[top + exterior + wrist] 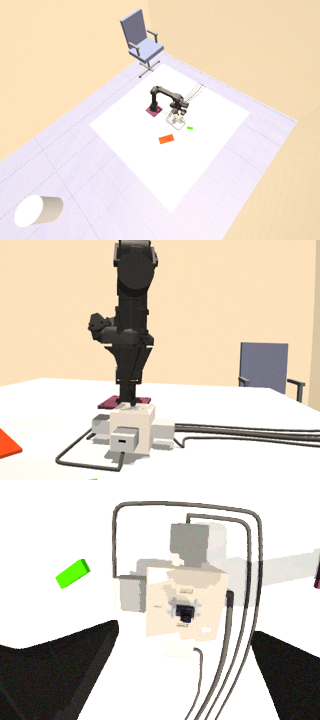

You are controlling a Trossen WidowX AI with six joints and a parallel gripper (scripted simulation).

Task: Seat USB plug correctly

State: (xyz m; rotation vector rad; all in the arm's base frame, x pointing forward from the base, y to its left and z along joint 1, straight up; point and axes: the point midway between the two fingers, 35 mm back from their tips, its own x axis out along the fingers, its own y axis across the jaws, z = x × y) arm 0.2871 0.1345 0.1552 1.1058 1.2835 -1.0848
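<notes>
Now: the USB plug 4 cm below my gripper tip. Round my gripper tip: orange flat block (11 cm ahead, 26 cm to the right, 13 cm below); USB socket (1 cm to the left, 6 cm below); green piece (17 cm ahead, 2 cm to the left, 12 cm below).
</notes>
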